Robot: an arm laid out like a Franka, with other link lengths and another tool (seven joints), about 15 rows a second.
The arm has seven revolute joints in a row. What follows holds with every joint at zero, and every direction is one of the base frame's.
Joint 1 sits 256.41 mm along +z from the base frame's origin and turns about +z.
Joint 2 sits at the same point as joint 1 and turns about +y.
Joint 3 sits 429.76 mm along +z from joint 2 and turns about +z.
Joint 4 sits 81.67 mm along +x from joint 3 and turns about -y.
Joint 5 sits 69.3 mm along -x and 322.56 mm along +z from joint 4 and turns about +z.
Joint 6 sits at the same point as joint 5 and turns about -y.
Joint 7 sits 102.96 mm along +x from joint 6 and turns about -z.
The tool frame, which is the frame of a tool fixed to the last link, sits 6 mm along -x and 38 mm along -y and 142.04 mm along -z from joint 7; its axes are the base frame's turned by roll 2.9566, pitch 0 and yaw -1.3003 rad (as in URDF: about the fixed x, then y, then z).
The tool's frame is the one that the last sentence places.
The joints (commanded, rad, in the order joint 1, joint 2, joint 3, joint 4, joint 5, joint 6, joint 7), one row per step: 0.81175, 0.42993, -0.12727, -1.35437, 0.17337, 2.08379, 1.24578; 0.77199, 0.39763, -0.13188, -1.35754, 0.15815, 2.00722, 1.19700; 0.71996, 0.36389, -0.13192, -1.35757, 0.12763, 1.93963, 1.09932; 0.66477, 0.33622, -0.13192, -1.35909, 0.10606, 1.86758, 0.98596; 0.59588, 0.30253, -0.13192, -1.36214, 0.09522, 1.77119, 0.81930; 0.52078, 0.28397, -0.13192, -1.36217, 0.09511, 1.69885, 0.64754
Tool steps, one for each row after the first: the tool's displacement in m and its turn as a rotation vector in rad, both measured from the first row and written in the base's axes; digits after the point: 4 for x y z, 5 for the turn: 0.0076, -0.0355, 0.0127, -0.04517, 0.01813, 0.01390; 0.0195, -0.0782, 0.0282, -0.09941, 0.01052, 0.06695; 0.0301, -0.1219, 0.0388, -0.15311, 0.02051, 0.13084; 0.0380, -0.1756, 0.0502, -0.20463, 0.05118, 0.23546; 0.0494, -0.2270, 0.0554, -0.23194, 0.07946, 0.33809
